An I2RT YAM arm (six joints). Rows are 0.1 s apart.
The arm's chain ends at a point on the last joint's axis. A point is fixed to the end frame.
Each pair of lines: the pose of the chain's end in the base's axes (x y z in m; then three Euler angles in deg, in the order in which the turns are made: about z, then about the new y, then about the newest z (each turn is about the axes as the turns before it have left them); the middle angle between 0 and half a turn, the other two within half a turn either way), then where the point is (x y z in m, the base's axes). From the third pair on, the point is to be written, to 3 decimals.
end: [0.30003 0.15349 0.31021 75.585 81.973 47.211]
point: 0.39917 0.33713 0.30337
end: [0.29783 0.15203 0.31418 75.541 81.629 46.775]
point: 0.39736 0.33551 0.30893
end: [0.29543 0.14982 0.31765 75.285 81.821 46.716]
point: 0.396 0.333 0.312
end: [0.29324 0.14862 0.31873 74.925 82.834 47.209]
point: 0.394 0.331 0.309
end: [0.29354 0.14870 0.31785 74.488 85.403 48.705]
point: 0.395 0.330 0.298
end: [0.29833 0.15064 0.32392 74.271 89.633 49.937]
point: 0.399 0.330 0.288
